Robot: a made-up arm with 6 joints.
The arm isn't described. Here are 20 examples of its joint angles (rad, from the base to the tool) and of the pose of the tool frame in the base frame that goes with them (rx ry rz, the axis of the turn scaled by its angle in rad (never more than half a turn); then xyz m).
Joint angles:
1: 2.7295 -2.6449 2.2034 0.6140 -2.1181 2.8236
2: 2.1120 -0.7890 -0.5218 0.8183 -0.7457 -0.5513
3: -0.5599 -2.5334 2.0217 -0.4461 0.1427 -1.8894
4: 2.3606 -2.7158 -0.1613 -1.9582 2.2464 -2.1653
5: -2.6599 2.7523 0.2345 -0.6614 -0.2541 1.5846
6: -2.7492 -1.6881 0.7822 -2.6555 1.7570 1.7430
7: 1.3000 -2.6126 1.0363 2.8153 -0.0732 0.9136
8: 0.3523 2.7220 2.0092 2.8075 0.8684 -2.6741
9: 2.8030 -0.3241 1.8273 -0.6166 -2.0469 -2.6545
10: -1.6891 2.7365 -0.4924 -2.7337 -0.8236 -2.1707
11: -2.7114 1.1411 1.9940 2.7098 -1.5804 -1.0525
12: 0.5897 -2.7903 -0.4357 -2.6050 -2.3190 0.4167
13: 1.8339 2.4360 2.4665 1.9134 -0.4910 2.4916
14: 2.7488 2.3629 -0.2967 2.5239 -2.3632 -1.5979
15: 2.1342 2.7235 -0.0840 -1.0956 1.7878 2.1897
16: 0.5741 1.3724 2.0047 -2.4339 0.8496 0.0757
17: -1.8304 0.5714 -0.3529 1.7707 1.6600 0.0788
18: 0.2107 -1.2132 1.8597 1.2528 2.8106 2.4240
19: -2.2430 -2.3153 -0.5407 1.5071 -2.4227 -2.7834
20: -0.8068 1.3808 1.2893 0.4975 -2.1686 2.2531
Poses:
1: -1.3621 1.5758 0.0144 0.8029 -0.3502 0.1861
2: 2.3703 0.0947 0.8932 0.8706 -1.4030 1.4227
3: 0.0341 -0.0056 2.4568 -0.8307 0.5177 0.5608
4: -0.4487 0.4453 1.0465 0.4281 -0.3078 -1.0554
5: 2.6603 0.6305 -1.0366 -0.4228 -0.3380 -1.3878
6: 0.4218 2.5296 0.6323 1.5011 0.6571 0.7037
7: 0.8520 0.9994 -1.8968 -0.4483 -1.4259 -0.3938
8: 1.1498 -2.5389 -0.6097 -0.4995 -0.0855 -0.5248
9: 0.5513 0.1639 -0.7580 -0.3835 -0.0406 1.6216
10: 2.3301 1.4213 -0.3333 0.0130 -1.0768 -1.0779
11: -1.6508 -0.0964 -0.5476 -0.6516 -0.3383 0.1238
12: -0.5971 -0.3729 2.6220 -0.4246 -0.1378 -1.1190
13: 0.5693 0.7016 -0.7004 0.0971 -0.2874 -0.0500
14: -1.7709 0.7157 -1.0353 -1.1191 0.4345 -0.6267
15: -1.2204 0.8673 -0.8547 -0.2452 0.5932 -1.0980
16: 2.4963 0.9107 0.1544 0.8190 0.4295 -0.1800
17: -0.4783 1.1499 -0.4929 0.0887 -0.7600 2.0511
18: -0.1644 -2.9370 -0.0612 -0.5654 -0.0106 1.3141
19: 0.1317 -1.2023 -1.2652 0.5276 0.7146 -0.7661
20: 0.7171 -0.4291 -0.0084 0.9925 -1.0506 0.1588
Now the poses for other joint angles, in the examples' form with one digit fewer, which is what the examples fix.
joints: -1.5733 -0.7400 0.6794 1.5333 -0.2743 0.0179
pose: -0.019 -0.708 -0.947 0.071 0.669 2.229
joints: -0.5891 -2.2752 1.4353 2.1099 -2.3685 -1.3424
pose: 1.878 0.018 -0.145 -0.976 0.581 0.373
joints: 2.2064 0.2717 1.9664 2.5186 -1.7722 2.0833
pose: 1.953 1.096 0.405 -0.401 0.643 0.885
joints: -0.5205 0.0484 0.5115 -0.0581 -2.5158 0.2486
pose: 0.018 -2.463 -0.738 0.288 -0.120 2.121
